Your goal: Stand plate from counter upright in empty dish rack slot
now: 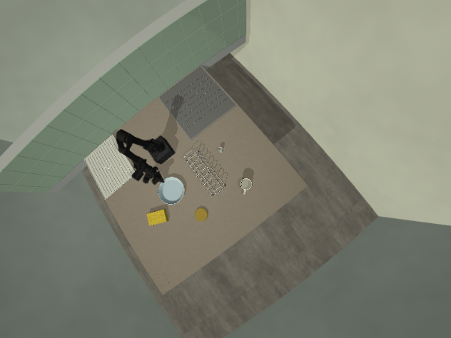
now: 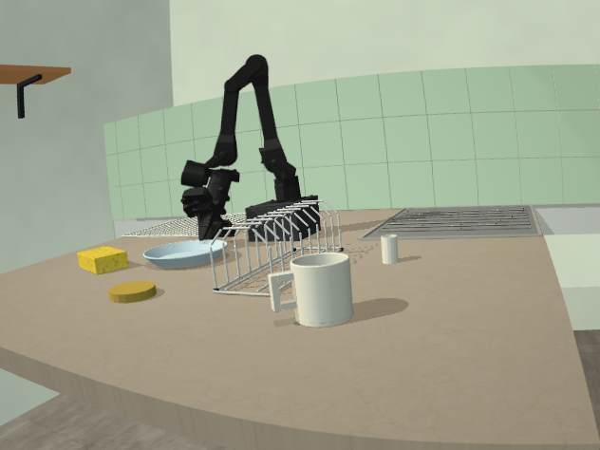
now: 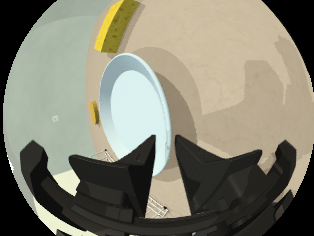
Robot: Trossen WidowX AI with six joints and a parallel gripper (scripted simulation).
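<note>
Now: hand 110 mm short of the pale blue plate, 30 mm to the right of it and 30 mm above it. The rest, counted from my hand: white drying mat: 390 mm to the right, 330 mm behind, 50 mm below; then yellow disc: 360 mm ahead, 150 mm to the left, 40 mm below; then small white cup: 490 mm to the left, 40 mm below, 20 mm ahead.
</note>
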